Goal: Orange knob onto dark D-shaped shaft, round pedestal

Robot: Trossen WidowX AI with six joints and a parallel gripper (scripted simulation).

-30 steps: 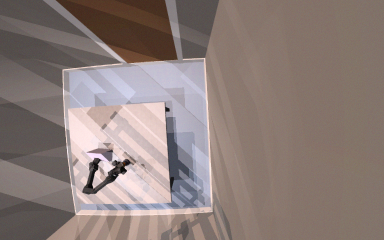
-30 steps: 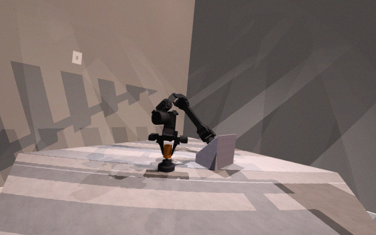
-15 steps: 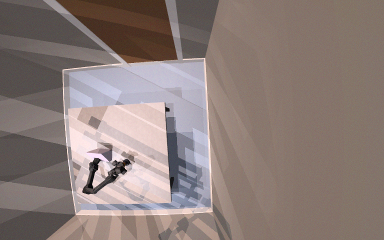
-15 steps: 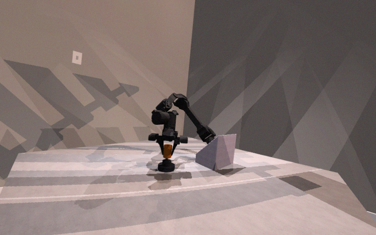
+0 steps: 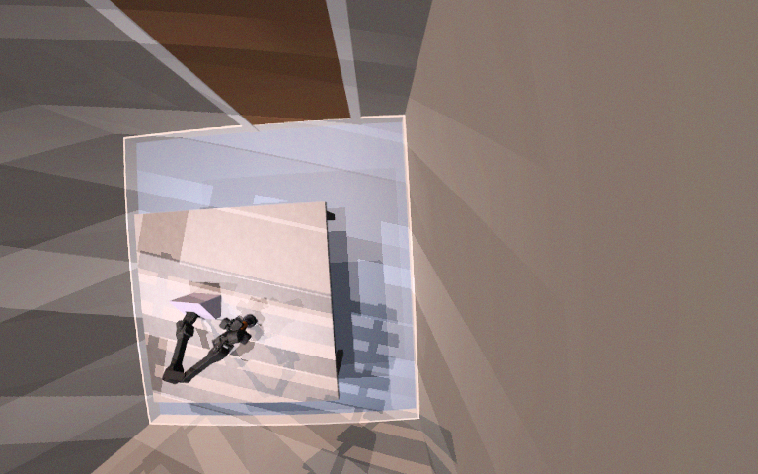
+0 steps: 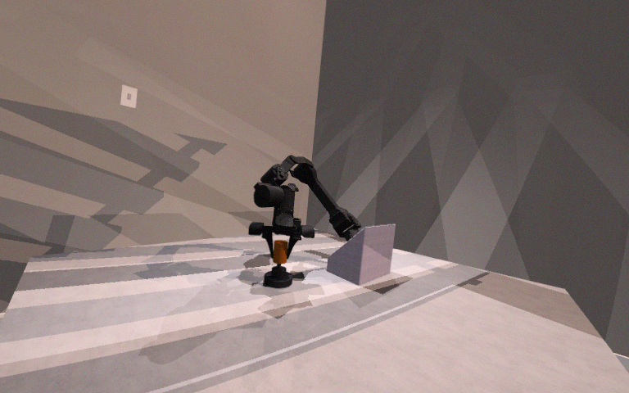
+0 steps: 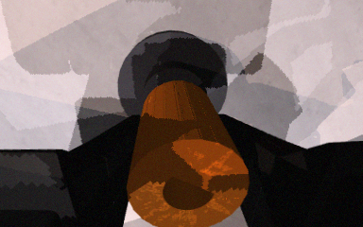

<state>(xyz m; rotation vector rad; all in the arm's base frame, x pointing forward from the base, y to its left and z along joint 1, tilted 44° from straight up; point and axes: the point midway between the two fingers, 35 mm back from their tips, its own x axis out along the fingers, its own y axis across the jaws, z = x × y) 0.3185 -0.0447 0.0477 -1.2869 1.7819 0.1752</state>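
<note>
The orange knob is 20 mm above my gripper tip. Round my gripper tip: dark round pedestal 40 mm below.
</note>
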